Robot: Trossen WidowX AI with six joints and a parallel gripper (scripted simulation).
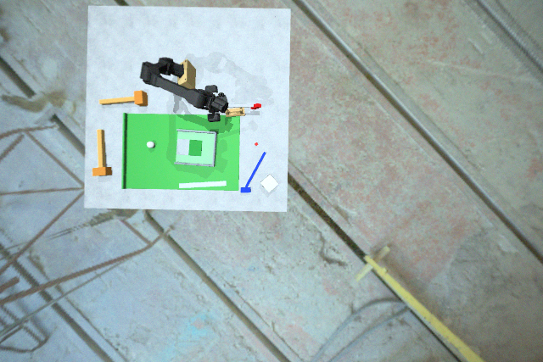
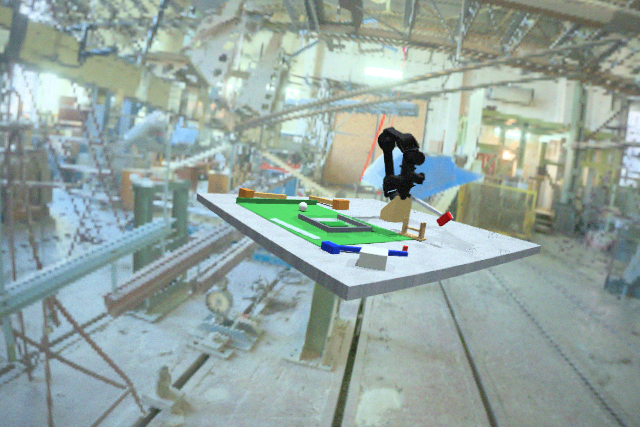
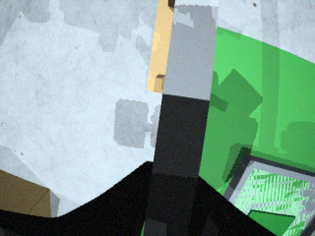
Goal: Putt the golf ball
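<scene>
Now: gripper tip 110 mm to the right of the red putter. Round my gripper tip: tiny red marker: 220 mm ahead, 190 mm to the left, 140 mm below; then wooden stand: 110 mm below, 80 mm to the left; then blue putter: 410 mm ahead, 150 mm to the left, 130 mm below.
</scene>
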